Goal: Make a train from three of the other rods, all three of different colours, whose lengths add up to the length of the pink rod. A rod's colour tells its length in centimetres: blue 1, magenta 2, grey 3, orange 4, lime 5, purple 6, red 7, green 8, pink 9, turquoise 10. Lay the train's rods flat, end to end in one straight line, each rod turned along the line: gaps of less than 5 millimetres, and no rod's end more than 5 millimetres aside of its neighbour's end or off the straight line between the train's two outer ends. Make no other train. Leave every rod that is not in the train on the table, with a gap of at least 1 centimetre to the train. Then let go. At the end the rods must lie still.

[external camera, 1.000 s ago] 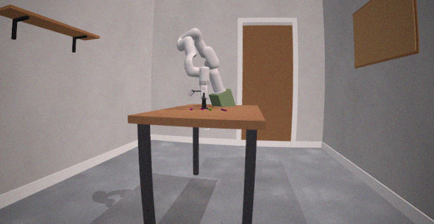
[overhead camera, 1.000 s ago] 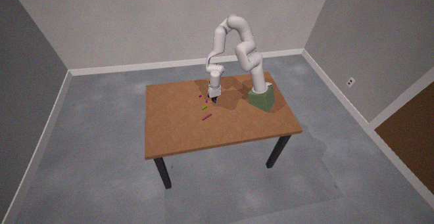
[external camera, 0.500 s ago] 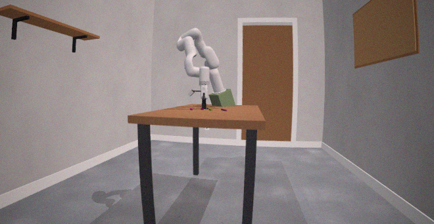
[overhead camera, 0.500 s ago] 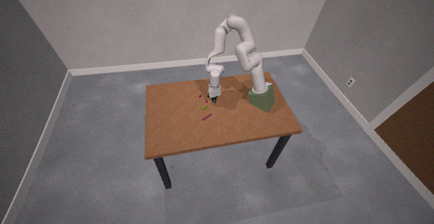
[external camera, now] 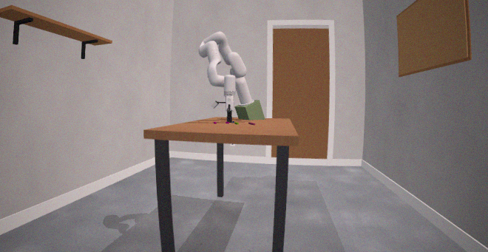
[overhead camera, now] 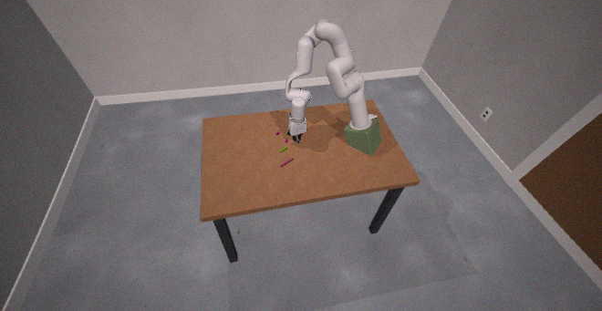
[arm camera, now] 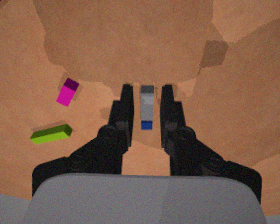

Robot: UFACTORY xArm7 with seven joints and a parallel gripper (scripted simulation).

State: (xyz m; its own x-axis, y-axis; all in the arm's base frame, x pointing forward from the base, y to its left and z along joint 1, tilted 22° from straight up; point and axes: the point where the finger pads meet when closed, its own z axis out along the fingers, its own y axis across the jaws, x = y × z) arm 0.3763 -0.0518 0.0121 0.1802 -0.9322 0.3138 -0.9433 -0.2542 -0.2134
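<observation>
My hand is 2 cm above the grey rod. From my hand the other things lie so: lime rod 9 cm ahead, 7 cm to the left, 2 cm below; pink rod 16 cm to the left, 9 cm ahead, 2 cm below; blue rod 2 cm to the left, 2 cm below.
</observation>
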